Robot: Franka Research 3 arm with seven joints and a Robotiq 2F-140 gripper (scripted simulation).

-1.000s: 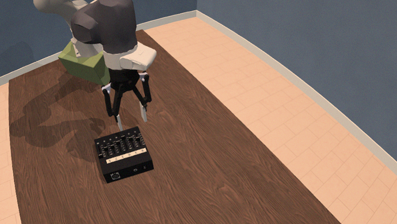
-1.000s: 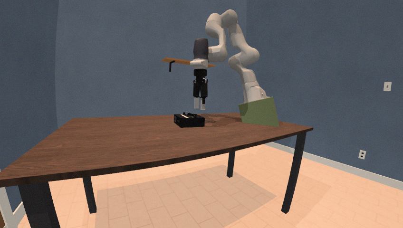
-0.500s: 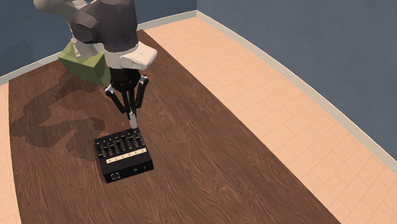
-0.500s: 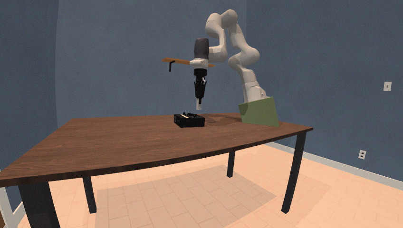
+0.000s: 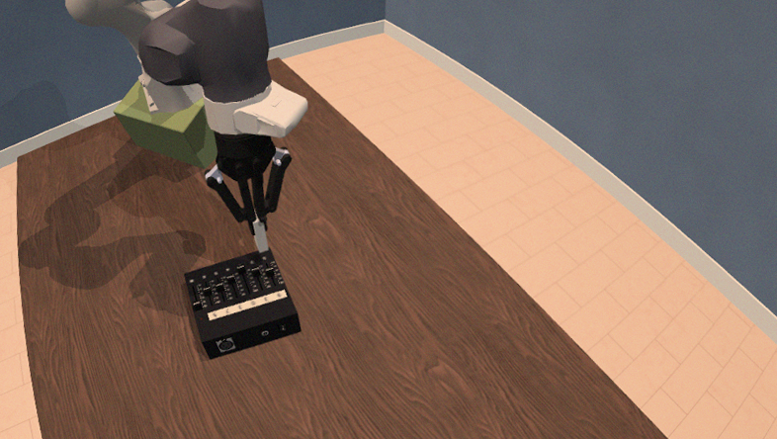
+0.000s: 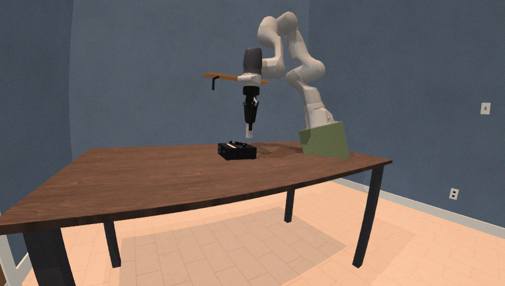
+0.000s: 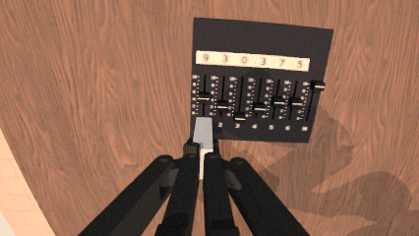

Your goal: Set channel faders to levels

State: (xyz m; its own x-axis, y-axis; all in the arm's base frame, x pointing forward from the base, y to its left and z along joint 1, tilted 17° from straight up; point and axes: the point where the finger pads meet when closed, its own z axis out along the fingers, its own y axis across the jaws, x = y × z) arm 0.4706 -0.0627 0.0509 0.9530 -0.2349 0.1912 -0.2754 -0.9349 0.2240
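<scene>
Now: the channel 1 cap 7 cm below my hand, 2 cm ahead of it and 1 cm to the right of it. Also, from my hand: channel 2 cap (7 cm below, 2 cm to the right, 1 cm ahead); channel 3 cap (7 cm below, 4 cm to the right, 1 cm behind); channel 4 cap (7 cm to the right, 7 cm below).
</scene>
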